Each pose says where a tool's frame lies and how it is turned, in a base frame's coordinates. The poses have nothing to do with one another.
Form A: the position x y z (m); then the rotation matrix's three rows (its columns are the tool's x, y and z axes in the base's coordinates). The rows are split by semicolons.
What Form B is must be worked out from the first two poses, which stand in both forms.
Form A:
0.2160, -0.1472, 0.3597; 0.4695, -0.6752, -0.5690; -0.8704, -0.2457, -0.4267; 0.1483, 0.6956, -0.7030
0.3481, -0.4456, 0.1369; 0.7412, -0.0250, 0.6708; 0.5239, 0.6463, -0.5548; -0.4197, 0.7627, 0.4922
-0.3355, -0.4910, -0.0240; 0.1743, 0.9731, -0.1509; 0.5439, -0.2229, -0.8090; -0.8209, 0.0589, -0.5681
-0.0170, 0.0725, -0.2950; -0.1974, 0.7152, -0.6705; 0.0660, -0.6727, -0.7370; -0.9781, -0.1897, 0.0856
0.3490, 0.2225, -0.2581; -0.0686, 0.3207, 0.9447; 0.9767, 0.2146, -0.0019; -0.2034, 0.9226, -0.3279
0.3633, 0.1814, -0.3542; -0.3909, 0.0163, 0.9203; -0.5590, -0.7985, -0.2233; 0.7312, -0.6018, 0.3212
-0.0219, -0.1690, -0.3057; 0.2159, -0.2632, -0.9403; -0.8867, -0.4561, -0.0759; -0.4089, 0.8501, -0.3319
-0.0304, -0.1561, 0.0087; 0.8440, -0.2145, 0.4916; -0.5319, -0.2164, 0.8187; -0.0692, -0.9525, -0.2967
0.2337, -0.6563, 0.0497; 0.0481, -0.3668, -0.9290; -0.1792, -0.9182, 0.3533; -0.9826, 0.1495, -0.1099
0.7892, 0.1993, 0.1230; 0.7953, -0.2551, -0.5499; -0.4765, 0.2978, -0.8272; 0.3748, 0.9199, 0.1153
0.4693, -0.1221, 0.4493; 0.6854, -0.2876, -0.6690; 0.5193, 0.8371, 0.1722; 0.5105, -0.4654, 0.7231
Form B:
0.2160, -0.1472, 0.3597, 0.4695, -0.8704, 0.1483, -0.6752, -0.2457, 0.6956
0.3481, -0.4456, 0.1369, 0.7412, 0.5239, -0.4197, -0.0250, 0.6463, 0.7627
-0.3355, -0.4910, -0.0240, 0.1743, 0.5439, -0.8209, 0.9731, -0.2229, 0.0589
-0.0170, 0.0725, -0.2950, -0.1974, 0.0660, -0.9781, 0.7152, -0.6727, -0.1897
0.3490, 0.2225, -0.2581, -0.0686, 0.9767, -0.2034, 0.3207, 0.2146, 0.9226
0.3633, 0.1814, -0.3542, -0.3909, -0.5590, 0.7312, 0.0163, -0.7985, -0.6018
-0.0219, -0.1690, -0.3057, 0.2159, -0.8867, -0.4089, -0.2632, -0.4561, 0.8501
-0.0304, -0.1561, 0.0087, 0.8440, -0.5319, -0.0692, -0.2145, -0.2164, -0.9525
0.2337, -0.6563, 0.0497, 0.0481, -0.1792, -0.9826, -0.3668, -0.9182, 0.1495
0.7892, 0.1993, 0.1230, 0.7953, -0.4765, 0.3748, -0.2551, 0.2978, 0.9199
0.4693, -0.1221, 0.4493, 0.6854, 0.5193, 0.5105, -0.2876, 0.8371, -0.4654

